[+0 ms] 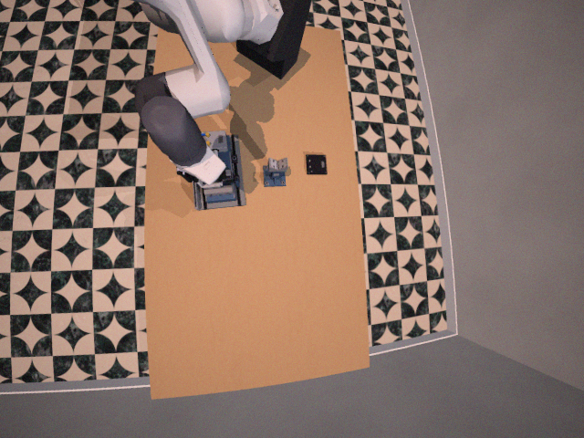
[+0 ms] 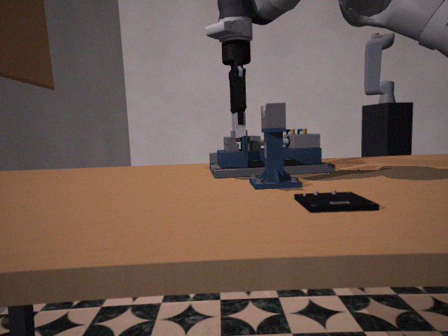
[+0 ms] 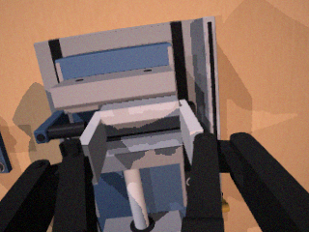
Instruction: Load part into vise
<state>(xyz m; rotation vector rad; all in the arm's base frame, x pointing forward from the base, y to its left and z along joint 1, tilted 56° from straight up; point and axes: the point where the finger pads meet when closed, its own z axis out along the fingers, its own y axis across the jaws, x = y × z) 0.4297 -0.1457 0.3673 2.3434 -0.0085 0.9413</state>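
My hand is 20 mm above the part. Round my hand: fixed jaw: 50 mm below, 30 mm ahead, 10 mm to the left; work stop: 60 mm to the left, 30 mm below, 20 mm ahead; air cylinder rod: 80 mm behind, 50 mm below, 40 mm to the left.
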